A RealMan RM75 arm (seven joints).
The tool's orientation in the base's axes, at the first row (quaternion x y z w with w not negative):
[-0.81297, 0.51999, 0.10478, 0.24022]
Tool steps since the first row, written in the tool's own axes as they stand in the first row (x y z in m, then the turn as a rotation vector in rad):
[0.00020, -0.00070, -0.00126, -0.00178, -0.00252, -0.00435]
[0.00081, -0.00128, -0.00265, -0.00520, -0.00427, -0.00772]
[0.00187, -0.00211, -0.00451, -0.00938, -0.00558, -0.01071]
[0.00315, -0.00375, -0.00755, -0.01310, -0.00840, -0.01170]
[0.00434, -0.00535, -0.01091, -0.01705, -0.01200, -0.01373]
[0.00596, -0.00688, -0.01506, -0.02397, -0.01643, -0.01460]
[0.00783, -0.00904, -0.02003, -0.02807, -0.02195, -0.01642]
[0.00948, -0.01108, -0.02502, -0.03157, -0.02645, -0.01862]
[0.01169, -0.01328, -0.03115, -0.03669, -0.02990, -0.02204]
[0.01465, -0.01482, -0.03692, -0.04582, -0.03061, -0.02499]
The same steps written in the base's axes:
[0.00061, -0.00055, 0.00120, 0.00113, 0.00011, 0.00521]
[0.00129, -0.00153, 0.00231, 0.00094, 0.00175, 0.01005]
[0.00235, -0.00301, 0.00370, 0.00005, 0.00403, 0.01475]
[0.00414, -0.00499, 0.00625, 0.00087, 0.00746, 0.01796]
[0.00582, -0.00706, 0.00909, 0.00220, 0.01082, 0.02239]
[0.00757, -0.00990, 0.01242, 0.00308, 0.01741, 0.02729]
[0.00993, -0.01312, 0.01653, 0.00608, 0.02166, 0.03214]
[0.01208, -0.01623, 0.02072, 0.00841, 0.02489, 0.03678]
[0.01453, -0.02029, 0.02570, 0.00899, 0.02844, 0.04285]
[0.01675, -0.02500, 0.02987, 0.00540, 0.03447, 0.04943]

